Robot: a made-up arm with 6 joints. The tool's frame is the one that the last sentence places.
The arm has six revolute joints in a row. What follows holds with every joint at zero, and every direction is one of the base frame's.
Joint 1 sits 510 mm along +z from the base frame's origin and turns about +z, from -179.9 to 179.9 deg.
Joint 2 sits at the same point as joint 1 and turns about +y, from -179.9 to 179.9 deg.
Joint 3 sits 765 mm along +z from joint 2 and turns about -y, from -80 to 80 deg.
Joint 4 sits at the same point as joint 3 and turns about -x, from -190 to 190 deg.
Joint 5 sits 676 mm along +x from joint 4 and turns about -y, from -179.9 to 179.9 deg.
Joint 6 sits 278 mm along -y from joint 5 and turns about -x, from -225 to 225 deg.
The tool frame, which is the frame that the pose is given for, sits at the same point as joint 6; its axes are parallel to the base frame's.
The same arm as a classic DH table. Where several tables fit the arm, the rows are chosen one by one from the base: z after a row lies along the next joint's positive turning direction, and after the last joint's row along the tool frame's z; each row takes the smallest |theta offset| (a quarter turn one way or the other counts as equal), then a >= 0, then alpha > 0; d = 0 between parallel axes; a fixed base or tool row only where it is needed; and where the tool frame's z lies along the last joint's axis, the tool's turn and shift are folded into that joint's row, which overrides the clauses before.
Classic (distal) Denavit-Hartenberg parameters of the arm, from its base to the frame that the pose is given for. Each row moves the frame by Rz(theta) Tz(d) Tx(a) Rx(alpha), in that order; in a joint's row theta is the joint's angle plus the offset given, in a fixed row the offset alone. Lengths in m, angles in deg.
joint 1: theta0 0  d 0.51  a 0  alpha -90
joint 2: theta0 -90  d 0  a 0.765  alpha 180
joint 3: theta0 0  d 0  a 0  alpha -90
joint 4: theta0 0  d -0.676  a 0  alpha 90
joint 5: theta0 0  d 0.278  a 0  alpha -90
joint 6: theta0 90  d 0  a 0  alpha 90
tool (fixed): theta0 -90  d 0  a 0  alpha 0
Joint limits (deg, base to tool): -179.9..179.9 -179.9..179.9 -80..80 -190..190 -179.9..179.9 -225..225

